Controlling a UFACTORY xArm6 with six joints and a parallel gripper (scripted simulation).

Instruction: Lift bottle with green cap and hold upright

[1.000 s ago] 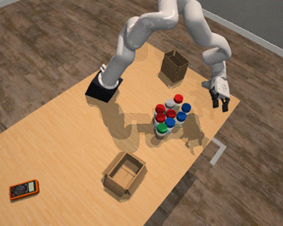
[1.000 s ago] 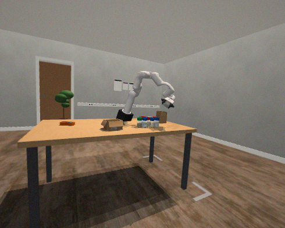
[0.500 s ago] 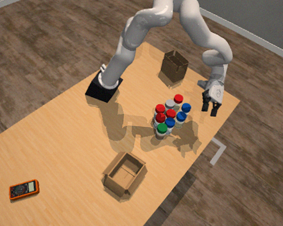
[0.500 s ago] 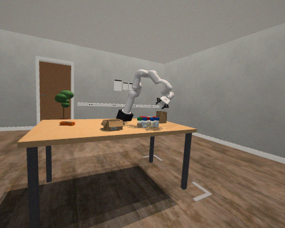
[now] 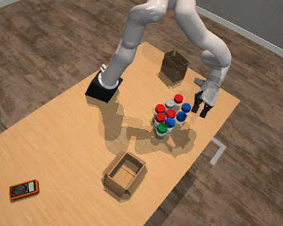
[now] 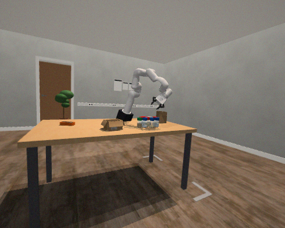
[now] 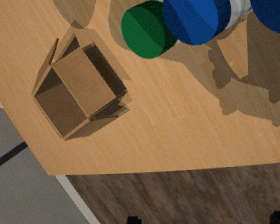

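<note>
Now: the blue-capped bottle 9 cm behind my hand, 7 cm to the right of it and 20 cm below it. The rest, counted from my hand: orange multimeter: 27 cm behind, 84 cm to the right, 23 cm below; brown box: 42 cm behind, 30 cm to the left, 18 cm below; red-capped bottle: 15 cm behind, 9 cm to the right, 20 cm below.
</note>
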